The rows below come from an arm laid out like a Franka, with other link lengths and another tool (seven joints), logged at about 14 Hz.
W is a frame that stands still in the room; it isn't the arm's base.
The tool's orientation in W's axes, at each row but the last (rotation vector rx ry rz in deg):
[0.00, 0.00, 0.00]
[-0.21, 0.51, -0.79]
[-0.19, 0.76, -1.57]
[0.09, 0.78, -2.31]
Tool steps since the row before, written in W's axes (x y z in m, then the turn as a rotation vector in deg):
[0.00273, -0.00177, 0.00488, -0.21, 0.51, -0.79]
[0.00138, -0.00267, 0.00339, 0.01, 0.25, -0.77]
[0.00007, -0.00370, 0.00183, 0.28, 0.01, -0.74]
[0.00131, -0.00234, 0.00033, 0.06, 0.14, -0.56]
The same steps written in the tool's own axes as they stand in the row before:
[0.00273, -0.00177, 0.00488, -0.21, 0.51, -0.79]
[0.00139, -0.00266, 0.00339, 0.01, 0.25, -0.77]
[0.00015, -0.00370, 0.00182, 0.29, 0.02, -0.74]
[0.00140, -0.00228, 0.00035, 0.06, 0.14, -0.56]

